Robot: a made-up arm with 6 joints. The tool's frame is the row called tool.
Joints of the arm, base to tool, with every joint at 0 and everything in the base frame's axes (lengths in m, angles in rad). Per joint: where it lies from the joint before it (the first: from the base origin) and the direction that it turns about. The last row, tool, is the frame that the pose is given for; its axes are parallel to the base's.
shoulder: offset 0 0 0.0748 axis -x
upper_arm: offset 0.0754 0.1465 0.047 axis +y
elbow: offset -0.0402 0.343 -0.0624 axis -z
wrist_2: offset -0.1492 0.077 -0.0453 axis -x
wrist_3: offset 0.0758 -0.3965 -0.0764 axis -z
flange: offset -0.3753 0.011 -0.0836 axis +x
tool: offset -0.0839 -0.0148 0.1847
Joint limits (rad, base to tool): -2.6..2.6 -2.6..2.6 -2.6..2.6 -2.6..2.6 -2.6..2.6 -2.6..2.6
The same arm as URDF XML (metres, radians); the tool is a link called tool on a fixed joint. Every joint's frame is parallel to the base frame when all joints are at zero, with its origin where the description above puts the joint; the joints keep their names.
<robot name="arm">
<link name="base"/>
<link name="link1"/>
<link name="link2"/>
<link name="link3"/>
<link name="link4"/>
<link name="link5"/>
<link name="link6"/>
<link name="tool"/>
<joint name="shoulder" type="revolute"><parent link="base"/><child link="link1"/><origin xyz="0 0 0.0748"/><axis xyz="-1 0 0"/><limit lower="-2.6" upper="2.6"/></joint>
<joint name="upper_arm" type="revolute"><parent link="link1"/><child link="link2"/><origin xyz="0.0754 0.1465 0.047"/><axis xyz="0 1 0"/><limit lower="-2.6" upper="2.6"/></joint>
<joint name="elbow" type="revolute"><parent link="link2"/><child link="link3"/><origin xyz="-0.0402 0.343 -0.0624"/><axis xyz="0 0 -1"/><limit lower="-2.6" upper="2.6"/></joint>
<joint name="wrist_2" type="revolute"><parent link="link3"/><child link="link4"/><origin xyz="-0.1492 0.077 -0.0453"/><axis xyz="-1 0 0"/><limit lower="-2.6" upper="2.6"/></joint>
<joint name="wrist_3" type="revolute"><parent link="link4"/><child link="link5"/><origin xyz="0.0758 -0.3965 -0.0764"/><axis xyz="0 0 -1"/><limit lower="-2.6" upper="2.6"/></joint>
<joint name="flange" type="revolute"><parent link="link5"/><child link="link6"/><origin xyz="-0.3753 0.011 -0.0836"/><axis xyz="1 0 0"/><limit lower="-2.6" upper="2.6"/></joint>
<joint name="tool_joint" type="fixed"><parent link="link6"/><child link="tool"/><origin xyz="-0.0839 -0.0148 0.1847"/></joint>
</robot>

